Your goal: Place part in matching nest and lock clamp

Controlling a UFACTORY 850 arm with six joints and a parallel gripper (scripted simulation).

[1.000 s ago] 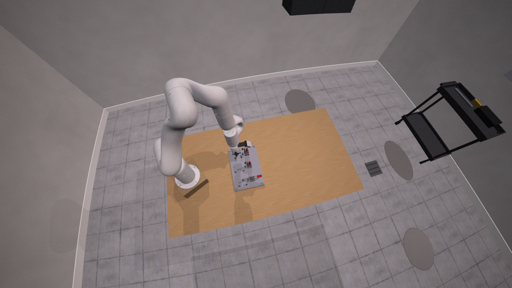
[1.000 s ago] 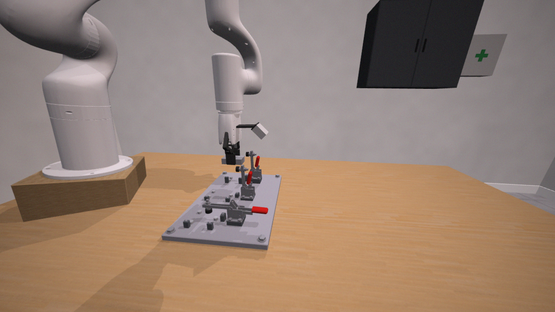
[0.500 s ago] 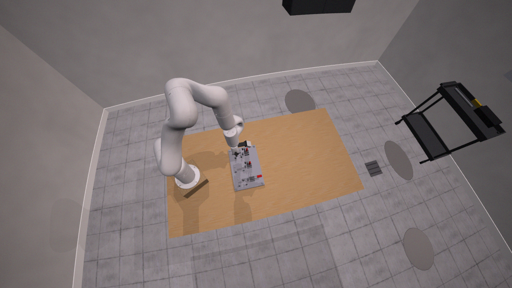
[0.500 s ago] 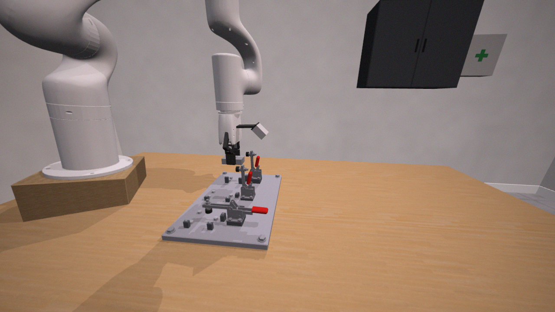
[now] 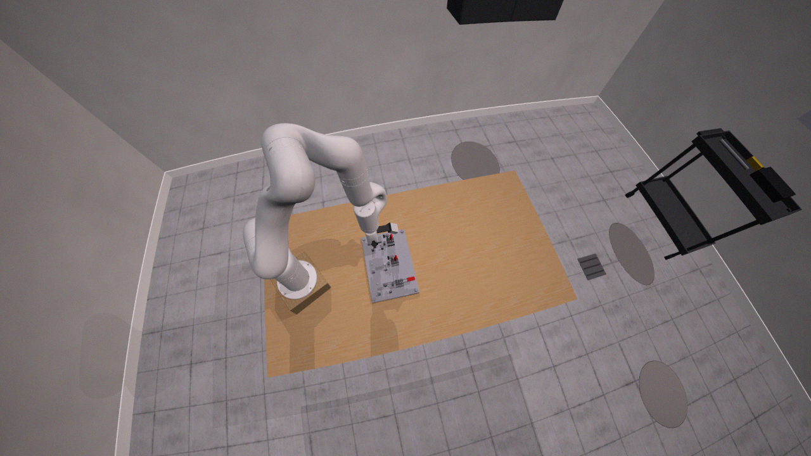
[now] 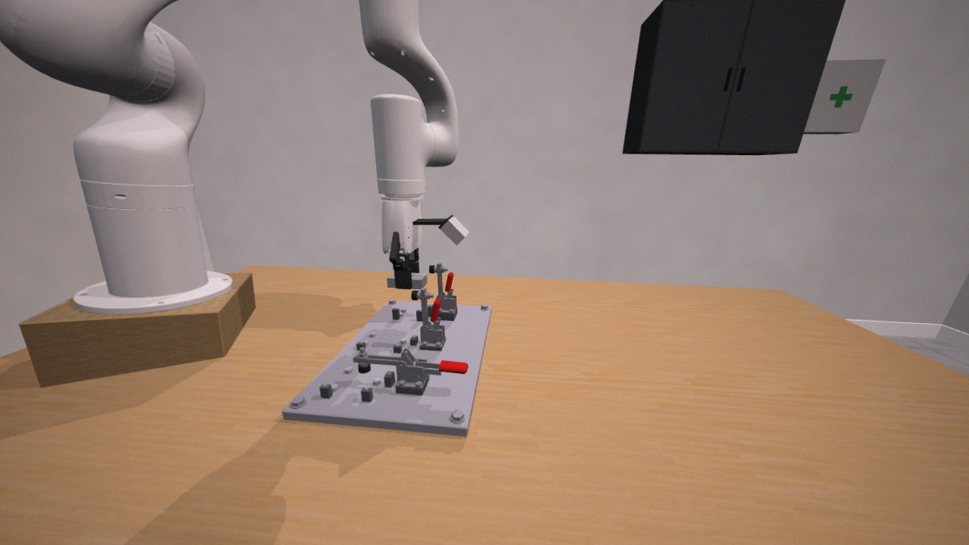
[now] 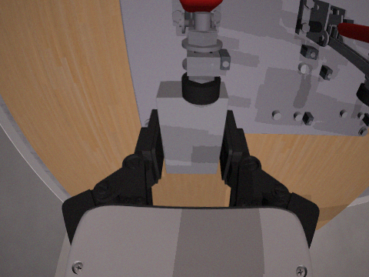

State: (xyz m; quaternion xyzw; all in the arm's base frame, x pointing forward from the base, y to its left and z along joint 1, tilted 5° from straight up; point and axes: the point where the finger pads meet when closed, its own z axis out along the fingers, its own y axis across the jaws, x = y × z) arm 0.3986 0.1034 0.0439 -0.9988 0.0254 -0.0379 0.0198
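Now: the grey fixture plate 4 cm ahead of my hand, 12 cm to the right of it and 9 cm below it. Also, from my hand: clamp: 7 cm ahead, 23 cm to the right, 5 cm below; then grey block part: 1 cm below.
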